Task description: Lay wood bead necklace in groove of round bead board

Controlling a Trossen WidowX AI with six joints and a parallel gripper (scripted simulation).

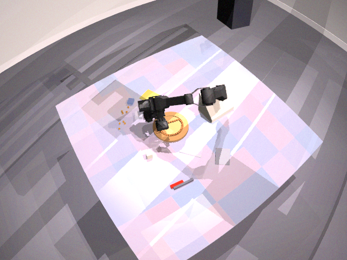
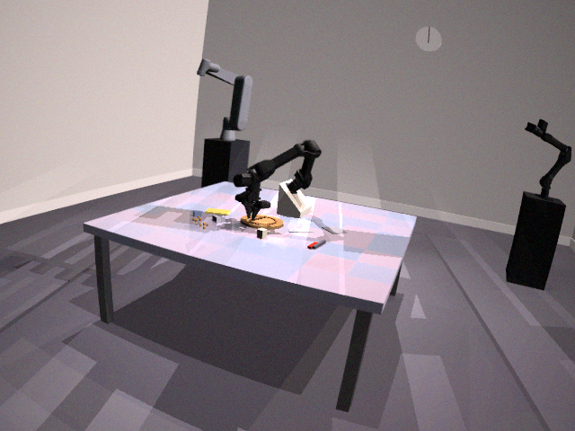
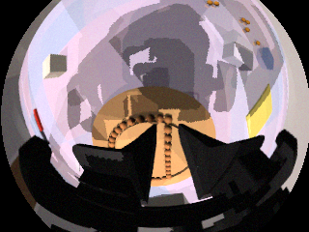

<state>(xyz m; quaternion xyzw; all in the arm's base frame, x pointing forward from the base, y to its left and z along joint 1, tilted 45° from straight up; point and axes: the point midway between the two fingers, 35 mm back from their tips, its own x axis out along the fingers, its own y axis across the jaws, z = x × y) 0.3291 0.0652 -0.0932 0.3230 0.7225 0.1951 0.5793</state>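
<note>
My gripper tip is now 5 cm past the round bead board, 3 cm to the right of it and 1 cm above it. Round my gripper tip: cream cube 14 cm ahead, 14 cm to the left; then white block 8 cm ahead, 13 cm to the right, 1 cm below; then yellow sheet 5 cm behind, 23 cm to the right, 2 cm below.
</note>
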